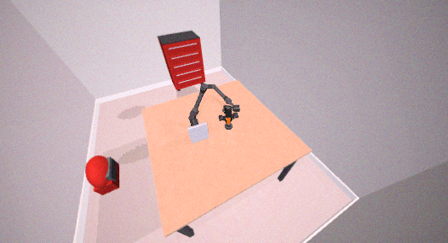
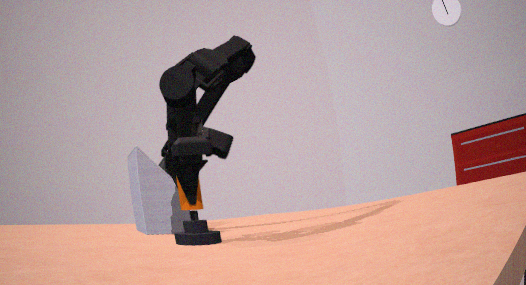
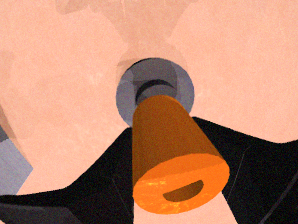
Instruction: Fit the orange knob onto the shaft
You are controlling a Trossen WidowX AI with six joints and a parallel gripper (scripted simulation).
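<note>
The orange knob lies 2 cm above my gripper tip. From my gripper tip the other things lie so: dark pedestal 4 cm below.
</note>
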